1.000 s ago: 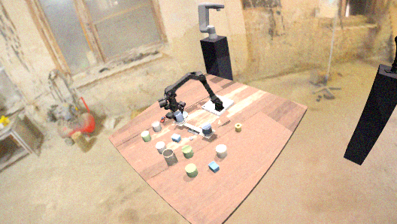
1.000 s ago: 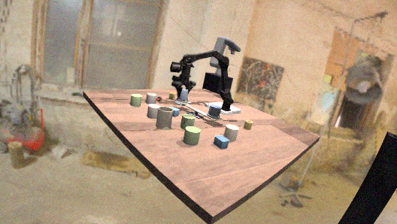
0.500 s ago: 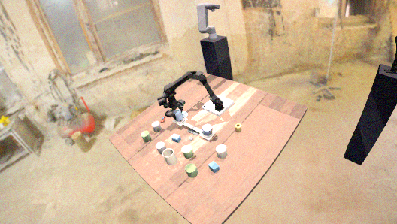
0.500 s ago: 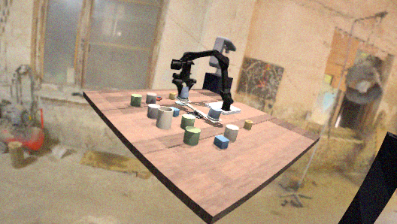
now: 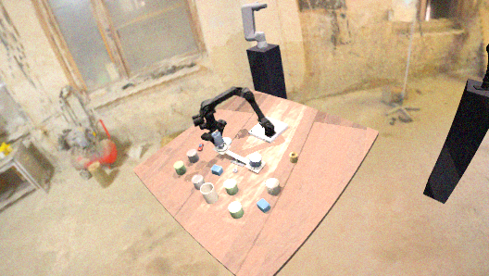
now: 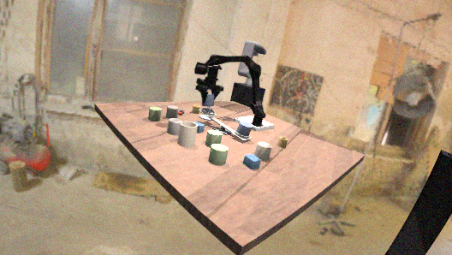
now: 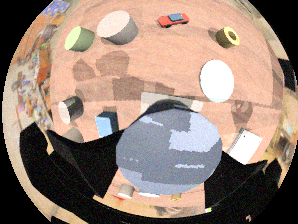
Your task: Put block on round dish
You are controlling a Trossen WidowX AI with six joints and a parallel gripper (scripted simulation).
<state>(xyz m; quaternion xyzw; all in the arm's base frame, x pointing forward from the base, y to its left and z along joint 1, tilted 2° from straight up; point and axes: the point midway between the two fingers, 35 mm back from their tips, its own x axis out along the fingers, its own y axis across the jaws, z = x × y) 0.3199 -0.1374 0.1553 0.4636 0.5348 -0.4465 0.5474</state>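
Right now the grey block is 40 mm below my gripper tip, 10 mm to the left of it and 10 mm behind it. The rest, counted from my gripper tip: balance beam 140 mm to the left, 90 mm below, 30 mm behind; round dish 130 mm below, 100 mm behind, 90 mm to the right; red toy car 200 mm to the right, 120 mm below, 40 mm ahead.
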